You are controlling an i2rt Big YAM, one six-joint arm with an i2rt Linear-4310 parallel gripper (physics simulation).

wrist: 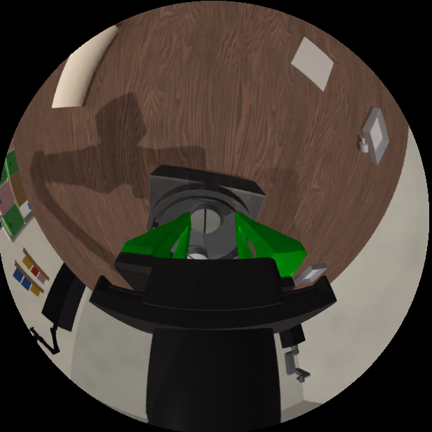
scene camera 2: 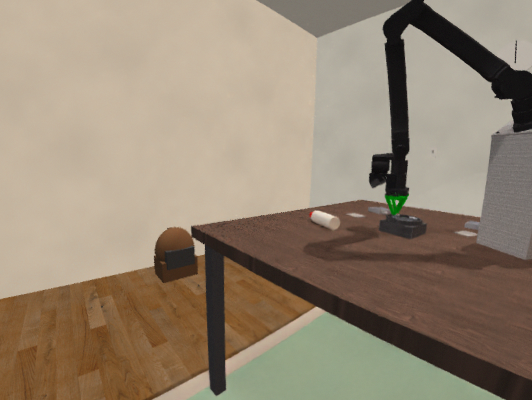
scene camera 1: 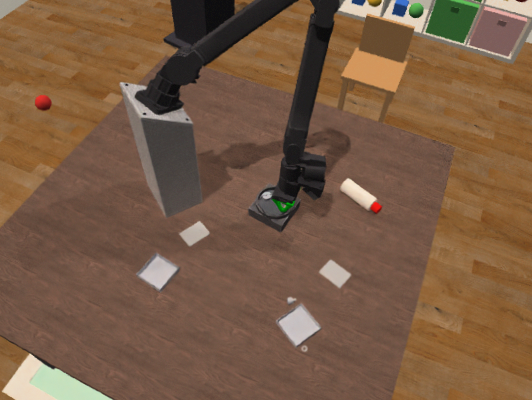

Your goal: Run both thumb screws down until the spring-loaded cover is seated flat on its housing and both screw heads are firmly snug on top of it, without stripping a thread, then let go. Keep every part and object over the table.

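Places are measured from the arm's base along level axes (x left, y back, z up), in metres.
Pixels of known places: gripper, fingertip midpoint: [scene camera 2: 395,213] [scene camera 1: 284,206]; arm's base at its link origin: [scene camera 1: 158,102].
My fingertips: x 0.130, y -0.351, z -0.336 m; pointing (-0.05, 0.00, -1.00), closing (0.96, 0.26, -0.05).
Observation:
Ahead of a thing's pixels: the offset from my fingertips to its top centre. "spot": to the spot under its first point.
The dark square housing {dy +0.039, dx +0.004, dz -0.006 m} [scene camera 1: 265,215] [scene camera 2: 402,230] [wrist: 167,189] stands on the table, with the round grey cover [wrist: 220,244] inside its rim. Whether the cover lies flat cannot be told. One slotted screw head [wrist: 206,220] shows between my fingertips in the wrist view. The other screw head {spot: dy +0.069, dx +0.003, dz +0.000 m} [scene camera 1: 267,195] [wrist: 198,254] is nearer the gripper body in the wrist view, partly hidden by it, with a ridged edge showing. My gripper [scene camera 1: 284,206] [scene camera 2: 395,213] [wrist: 212,216] points down at the cover, partly open and empty, its green fingertips on either side of the first head.
A white bottle {dy -0.176, dx +0.212, dz -0.012 m} [scene camera 1: 358,193] [scene camera 2: 325,220] [wrist: 82,72] with a red cap lies beside the housing. Two shallow trays {dy +0.188, dx -0.395, dz -0.042 m} [scene camera 1: 157,272] {dy -0.242, dx -0.286, dz -0.042 m} [scene camera 1: 298,325], two pale cards {dy +0.192, dx -0.222, dz -0.059 m} [scene camera 1: 194,233] {dy -0.243, dx -0.080, dz -0.059 m} [scene camera 1: 335,274], a small pale part {dy -0.186, dx -0.234, dz -0.042 m} [scene camera 1: 291,300] [wrist: 363,145] and a ring lie around. The arm's grey pedestal [scene camera 1: 170,160] stands behind.

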